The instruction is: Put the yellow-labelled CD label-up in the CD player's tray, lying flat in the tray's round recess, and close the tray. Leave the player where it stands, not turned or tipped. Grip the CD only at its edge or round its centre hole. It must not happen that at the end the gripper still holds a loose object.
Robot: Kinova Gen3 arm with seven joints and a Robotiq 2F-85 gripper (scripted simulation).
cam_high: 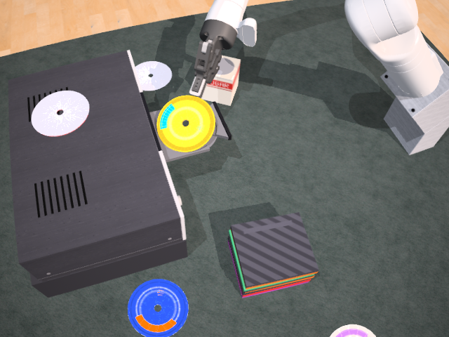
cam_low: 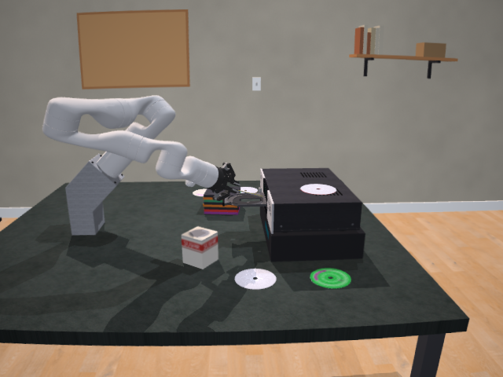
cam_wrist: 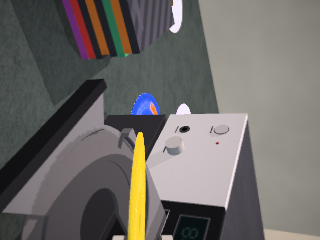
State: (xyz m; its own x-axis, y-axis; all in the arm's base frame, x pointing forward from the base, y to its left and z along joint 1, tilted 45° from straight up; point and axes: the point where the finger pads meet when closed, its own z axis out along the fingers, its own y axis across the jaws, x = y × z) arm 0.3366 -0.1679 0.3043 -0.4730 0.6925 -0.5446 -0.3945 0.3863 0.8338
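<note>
Now: hand 50 mm short of the CD, 40 mm to the right of it and 40 mm above it. The rest, counted from my hand: striped-top case: 330 mm to the left, 120 mm below; sugar box: 130 mm behind, 140 mm to the right, 150 mm below.
</note>
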